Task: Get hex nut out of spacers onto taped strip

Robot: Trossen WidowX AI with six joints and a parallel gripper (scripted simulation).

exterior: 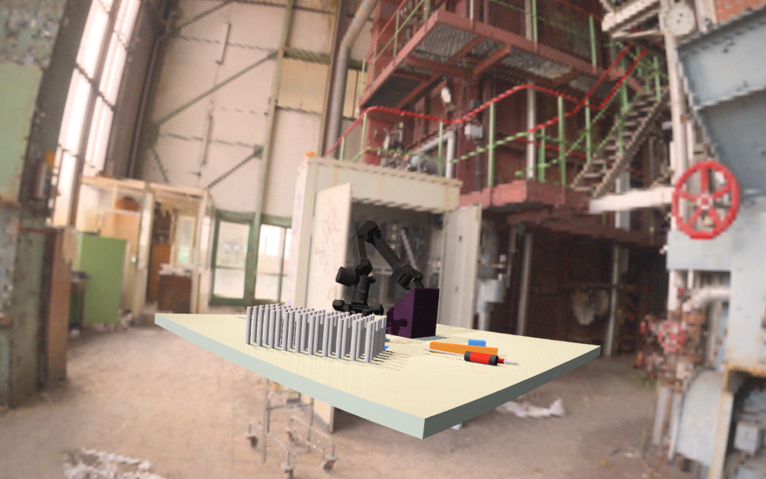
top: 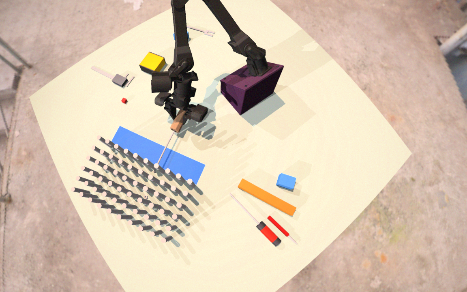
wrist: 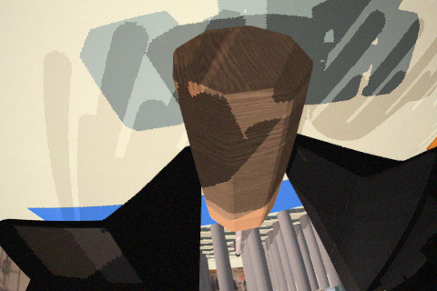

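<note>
My gripper tip is now 150 mm short of the blue taped strip, 30 mm above it and 10 mm to the right of it. Round my gripper tip: yellow block (300 mm to the right, 100 mm behind, 10 mm below); then red cube (250 mm to the right, 100 mm ahead, 20 mm below); then thin-shafted tool (90 mm ahead, 40 mm to the left).
</note>
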